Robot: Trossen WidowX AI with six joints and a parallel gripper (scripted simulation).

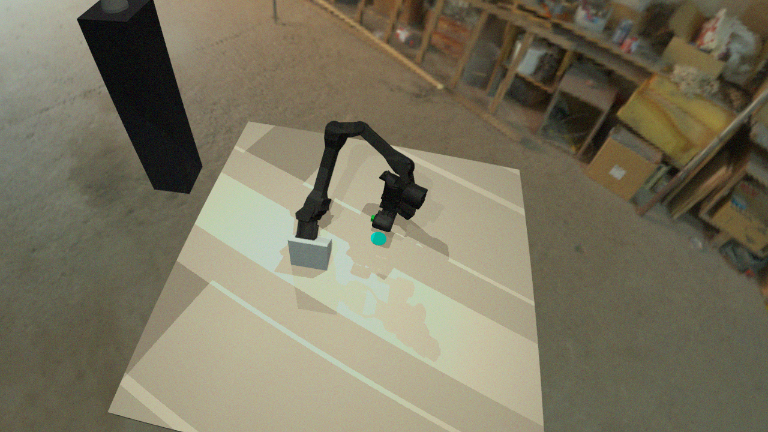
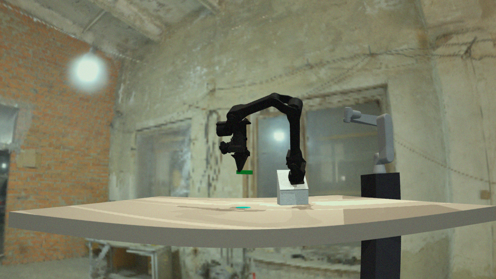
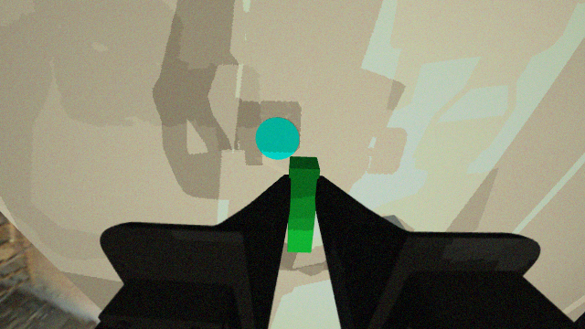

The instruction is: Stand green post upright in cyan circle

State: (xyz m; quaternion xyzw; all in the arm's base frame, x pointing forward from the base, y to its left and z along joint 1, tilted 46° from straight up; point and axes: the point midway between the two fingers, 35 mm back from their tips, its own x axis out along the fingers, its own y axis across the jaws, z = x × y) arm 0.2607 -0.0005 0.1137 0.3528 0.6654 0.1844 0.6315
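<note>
Right now my gripper tip is 150 mm above the cyan circle, 30 mm to the right of it and 10 mm past it. Also, from my gripper tip: green post (20 mm behind).
</note>
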